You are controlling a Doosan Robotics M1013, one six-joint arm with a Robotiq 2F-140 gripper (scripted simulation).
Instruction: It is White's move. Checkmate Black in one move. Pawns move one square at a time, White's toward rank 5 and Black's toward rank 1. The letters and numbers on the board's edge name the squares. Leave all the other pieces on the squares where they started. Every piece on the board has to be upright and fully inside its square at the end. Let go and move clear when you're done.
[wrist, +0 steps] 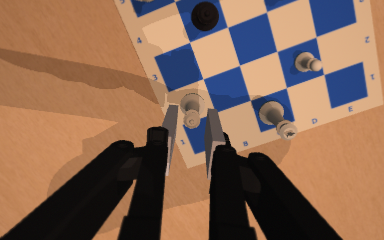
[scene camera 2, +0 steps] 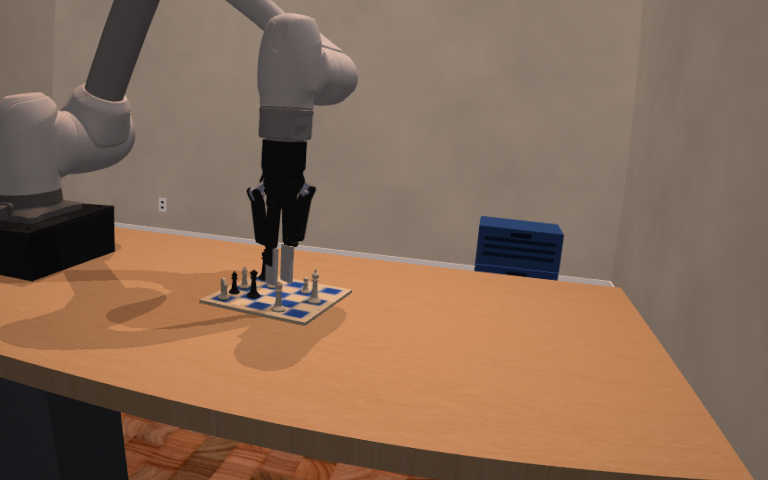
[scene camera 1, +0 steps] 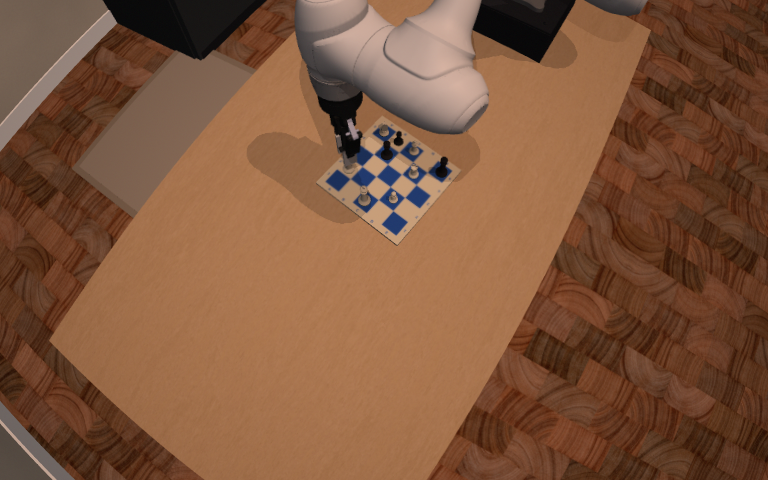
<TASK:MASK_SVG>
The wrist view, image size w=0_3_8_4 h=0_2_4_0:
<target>my gripper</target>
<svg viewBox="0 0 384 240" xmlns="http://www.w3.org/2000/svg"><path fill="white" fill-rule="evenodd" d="M208 108L204 143L207 180L211 180L209 188L209 240L258 240L255 228L249 224L246 203L266 240L343 240L270 157L260 152L252 152L248 155L248 158L237 155L236 149L231 146L228 135L222 130L217 109ZM178 105L169 105L162 126L147 129L146 146L134 147L134 144L127 140L113 142L5 235L0 237L0 240L92 240L132 186L133 180L136 180L128 214L123 217L117 240L160 240L165 176L169 175L176 138Z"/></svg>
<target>chessboard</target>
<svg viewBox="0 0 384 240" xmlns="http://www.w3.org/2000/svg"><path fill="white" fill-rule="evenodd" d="M114 0L164 116L169 104L179 105L175 141L187 168L206 163L204 135L208 108L217 109L223 132L228 135L231 146L236 149L236 152L240 152L281 138L274 124L265 124L259 118L259 109L265 102L276 101L280 103L284 109L283 118L295 125L298 132L384 104L370 0L154 0L152 2ZM195 93L203 98L205 108L200 115L198 127L190 129L184 125L184 114L181 111L180 103L185 95ZM295 58L302 52L308 52L314 58L320 60L323 66L317 72L310 70L301 72L295 68ZM201 2L214 4L219 12L217 25L209 31L198 30L192 23L192 11Z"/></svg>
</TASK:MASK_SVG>
